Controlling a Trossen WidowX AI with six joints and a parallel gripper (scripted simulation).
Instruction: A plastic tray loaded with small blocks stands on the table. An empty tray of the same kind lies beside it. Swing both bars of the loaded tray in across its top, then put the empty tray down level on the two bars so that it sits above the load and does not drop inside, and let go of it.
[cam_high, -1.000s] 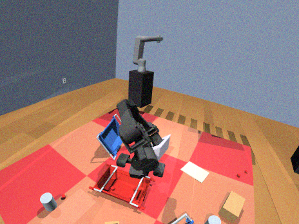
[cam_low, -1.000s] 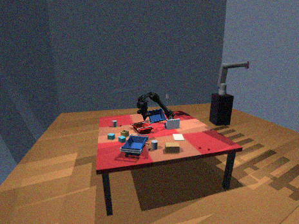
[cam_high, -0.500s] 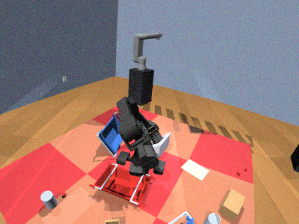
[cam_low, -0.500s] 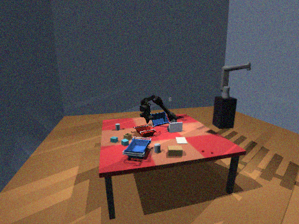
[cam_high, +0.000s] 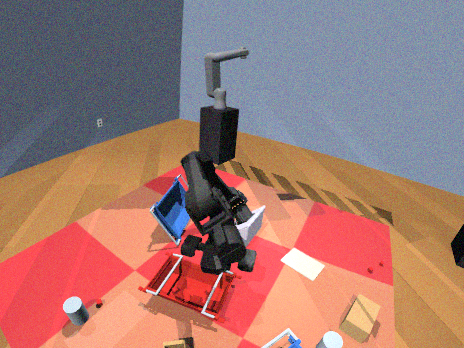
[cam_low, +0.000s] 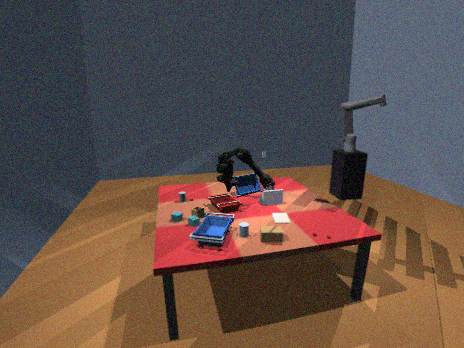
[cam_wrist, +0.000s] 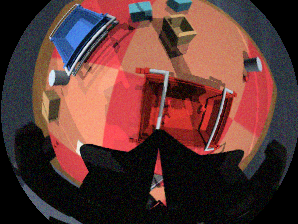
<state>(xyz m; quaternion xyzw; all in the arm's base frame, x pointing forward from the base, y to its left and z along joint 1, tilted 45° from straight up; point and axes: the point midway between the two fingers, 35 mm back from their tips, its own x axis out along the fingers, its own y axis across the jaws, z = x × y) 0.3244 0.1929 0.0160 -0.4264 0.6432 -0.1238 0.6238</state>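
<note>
The blue tray lies 390 mm to the right of my gripper tip, 210 mm behind it and 80 mm below it. Also, from my gripper tip: tan block (410 mm to the left, 200 mm behind, 120 mm below); then tan box (210 mm ahead, 130 mm below, 50 mm to the left); then white sheet (340 mm behind, 150 mm to the left, 140 mm below).
</note>
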